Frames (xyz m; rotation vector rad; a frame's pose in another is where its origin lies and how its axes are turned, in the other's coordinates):
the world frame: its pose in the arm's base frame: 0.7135 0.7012 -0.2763 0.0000 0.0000 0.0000
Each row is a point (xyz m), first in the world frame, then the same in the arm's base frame.
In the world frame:
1: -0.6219 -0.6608 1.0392
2: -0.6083 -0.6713 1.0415
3: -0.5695 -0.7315 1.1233
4: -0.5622 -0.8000 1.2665
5: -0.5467 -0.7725 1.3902
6: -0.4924 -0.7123 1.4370
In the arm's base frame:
1: 0.0916 0.0404 0.7629
2: 0.1052 0.0299 0.7652
3: 0.1440 -0.0303 0.8470
4: 0.1513 -0.0988 0.9902
5: 0.1668 -0.0713 1.1139
6: 0.2211 -0.0111 1.1607

